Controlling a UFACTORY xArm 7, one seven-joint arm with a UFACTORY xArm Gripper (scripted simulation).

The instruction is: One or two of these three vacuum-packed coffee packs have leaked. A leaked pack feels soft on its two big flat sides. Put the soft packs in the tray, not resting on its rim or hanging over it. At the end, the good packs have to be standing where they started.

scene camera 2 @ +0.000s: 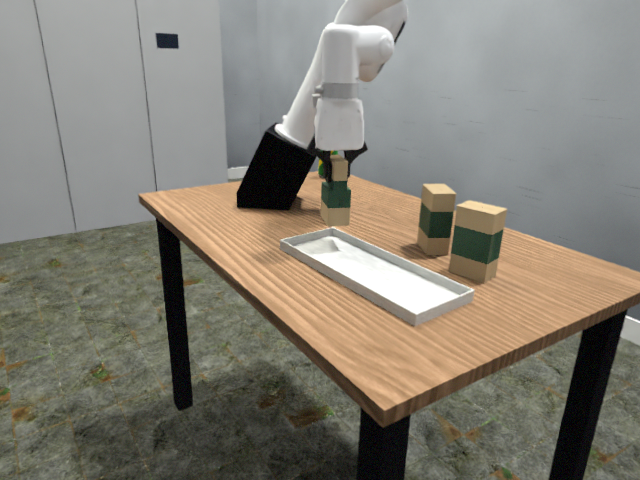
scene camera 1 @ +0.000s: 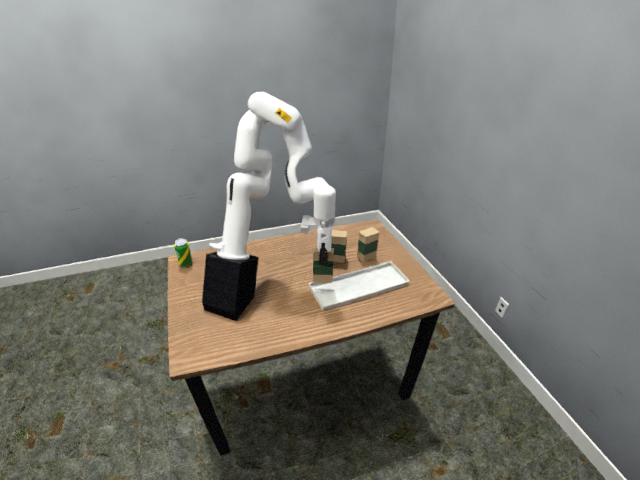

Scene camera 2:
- gripper: 336,181
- white tray: 378,275
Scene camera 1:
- white tray: 387,275
